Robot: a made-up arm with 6 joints.
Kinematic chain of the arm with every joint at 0, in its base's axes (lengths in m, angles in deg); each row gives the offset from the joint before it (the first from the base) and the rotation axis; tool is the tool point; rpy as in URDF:
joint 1: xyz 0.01 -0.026 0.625 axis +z
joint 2: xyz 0.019 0 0.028 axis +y
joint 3: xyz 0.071 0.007 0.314 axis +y
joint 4: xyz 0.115 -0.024 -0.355 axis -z
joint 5: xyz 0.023 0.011 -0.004 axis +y
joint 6: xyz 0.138 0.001 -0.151 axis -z
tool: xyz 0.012 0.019 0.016 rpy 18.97 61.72 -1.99
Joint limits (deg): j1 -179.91..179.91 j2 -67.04..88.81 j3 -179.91..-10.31 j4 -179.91..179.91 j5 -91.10..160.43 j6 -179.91..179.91
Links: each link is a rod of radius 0.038 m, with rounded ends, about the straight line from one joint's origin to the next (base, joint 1, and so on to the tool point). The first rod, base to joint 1, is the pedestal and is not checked.
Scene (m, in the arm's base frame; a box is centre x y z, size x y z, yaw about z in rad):
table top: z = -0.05
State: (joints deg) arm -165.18 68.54 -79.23 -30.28 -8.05 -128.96
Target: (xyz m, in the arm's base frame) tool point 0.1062 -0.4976 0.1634
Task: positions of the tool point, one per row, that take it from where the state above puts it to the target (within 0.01 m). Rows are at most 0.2 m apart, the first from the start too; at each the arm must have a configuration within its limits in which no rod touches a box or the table.
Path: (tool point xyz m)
1: -0.5010 -0.4044 0.2488
2: -0.3555 -0.5010 0.2219
3: -0.1955 -0.5480 0.1984
4: -0.0368 -0.5456 0.1790
5: 0.1062 -0.4976 0.1634

